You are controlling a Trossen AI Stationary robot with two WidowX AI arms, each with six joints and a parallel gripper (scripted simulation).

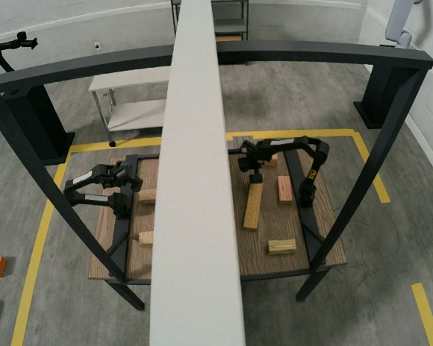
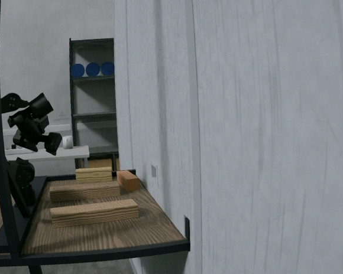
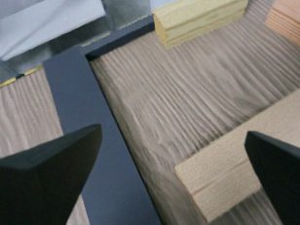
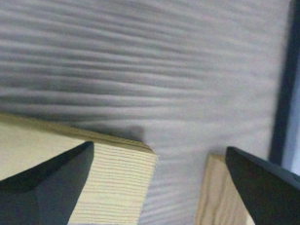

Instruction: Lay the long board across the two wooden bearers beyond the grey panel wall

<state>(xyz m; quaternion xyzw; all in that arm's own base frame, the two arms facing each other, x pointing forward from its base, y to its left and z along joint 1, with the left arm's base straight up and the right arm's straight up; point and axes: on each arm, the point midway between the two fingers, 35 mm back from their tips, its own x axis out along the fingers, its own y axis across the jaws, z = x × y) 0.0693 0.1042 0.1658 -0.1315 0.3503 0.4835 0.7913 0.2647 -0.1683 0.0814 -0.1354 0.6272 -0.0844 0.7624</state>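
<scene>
My right hand is 140 mm past the long yellow board and 80 mm above it.
</scene>
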